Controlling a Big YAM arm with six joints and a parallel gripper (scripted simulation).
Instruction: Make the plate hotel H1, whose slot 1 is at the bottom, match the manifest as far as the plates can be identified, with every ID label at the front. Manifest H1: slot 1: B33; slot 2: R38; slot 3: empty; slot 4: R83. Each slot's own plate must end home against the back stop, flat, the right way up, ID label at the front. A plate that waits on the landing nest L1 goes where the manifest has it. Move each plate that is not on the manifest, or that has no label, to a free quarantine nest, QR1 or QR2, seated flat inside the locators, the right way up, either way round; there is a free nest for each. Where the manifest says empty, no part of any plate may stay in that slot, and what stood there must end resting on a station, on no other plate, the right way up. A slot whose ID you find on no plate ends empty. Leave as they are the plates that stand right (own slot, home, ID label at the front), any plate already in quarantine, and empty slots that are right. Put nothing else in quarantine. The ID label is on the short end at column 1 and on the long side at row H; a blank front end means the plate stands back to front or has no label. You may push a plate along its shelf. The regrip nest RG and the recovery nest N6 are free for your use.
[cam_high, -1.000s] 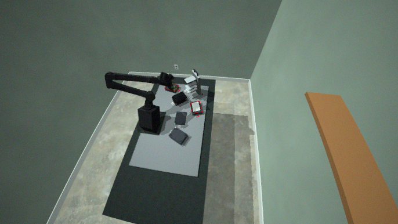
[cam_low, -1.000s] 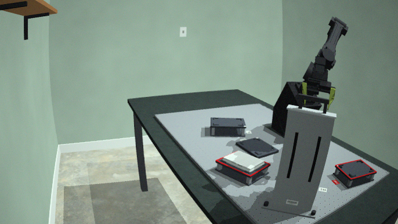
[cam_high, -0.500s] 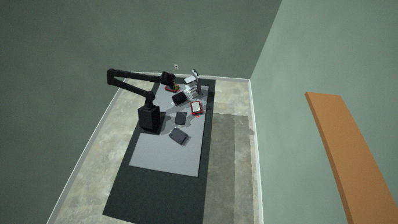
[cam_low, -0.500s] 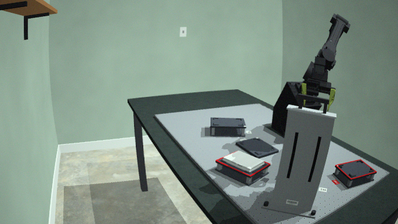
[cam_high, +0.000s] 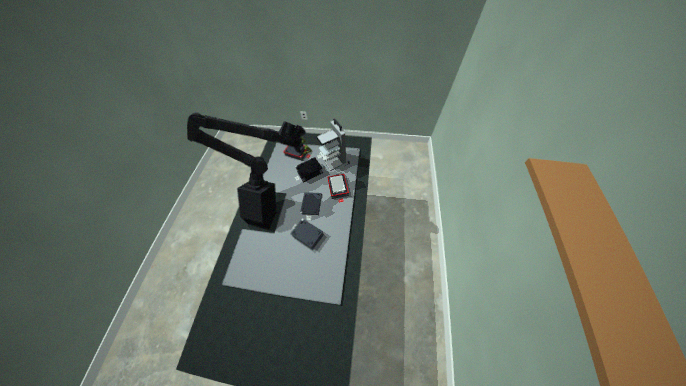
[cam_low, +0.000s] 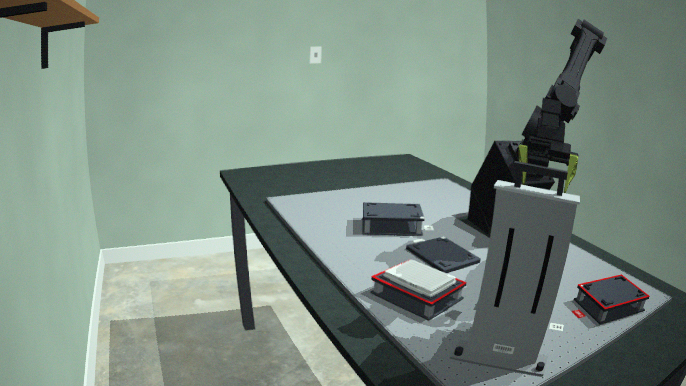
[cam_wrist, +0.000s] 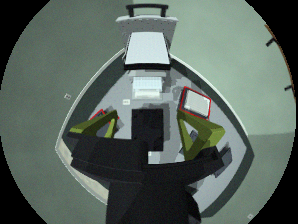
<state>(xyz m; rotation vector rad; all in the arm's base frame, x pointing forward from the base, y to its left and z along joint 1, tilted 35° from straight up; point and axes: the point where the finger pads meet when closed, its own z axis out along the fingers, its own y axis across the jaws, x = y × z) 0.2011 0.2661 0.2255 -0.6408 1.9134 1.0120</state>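
My gripper is now 11 cm to the right of the plate, 11 cm above it and 10 cm short of it. From my hand the other things lie so: N6 label: 37 cm to the right, 26 cm below, 11 cm ahead; plate hotel H1: 17 cm to the left, 15 cm ahead, 11 cm below.
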